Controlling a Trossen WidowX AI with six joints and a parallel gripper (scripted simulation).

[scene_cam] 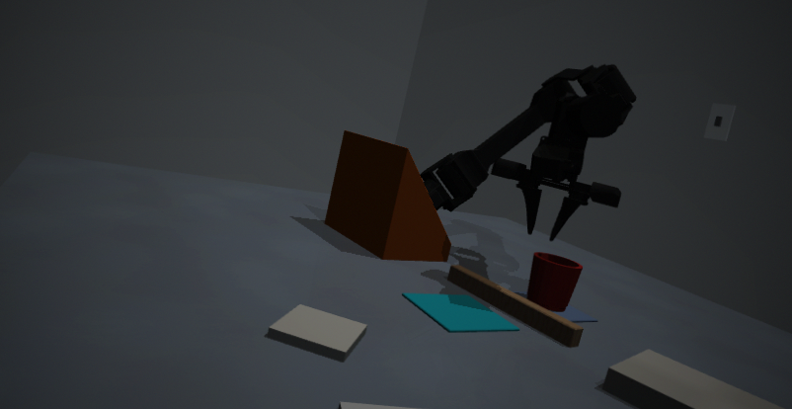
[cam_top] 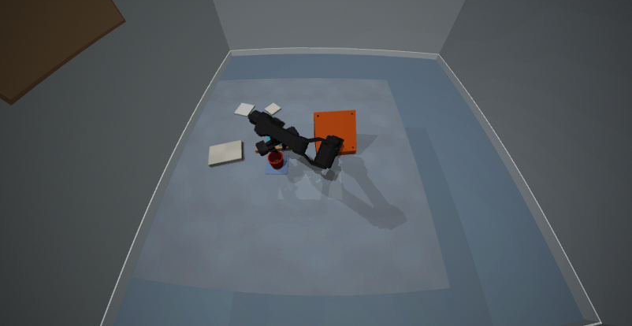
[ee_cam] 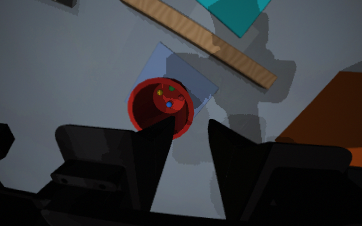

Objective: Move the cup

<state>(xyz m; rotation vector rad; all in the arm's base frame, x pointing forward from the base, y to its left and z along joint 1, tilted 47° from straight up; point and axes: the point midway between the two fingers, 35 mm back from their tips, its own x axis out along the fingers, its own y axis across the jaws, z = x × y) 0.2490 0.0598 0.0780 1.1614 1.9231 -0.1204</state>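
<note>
The red cup is 60 mm below my gripper tip, 30 mm ahead of it and 20 mm to the left of it. Also, from my gripper tip: pale blue pad 110 mm below, 30 mm ahead, 20 mm to the left; teal pad 160 mm to the right, 110 mm below, 70 mm ahead; wooden bar 100 mm below, 70 mm to the right, 50 mm ahead.
</note>
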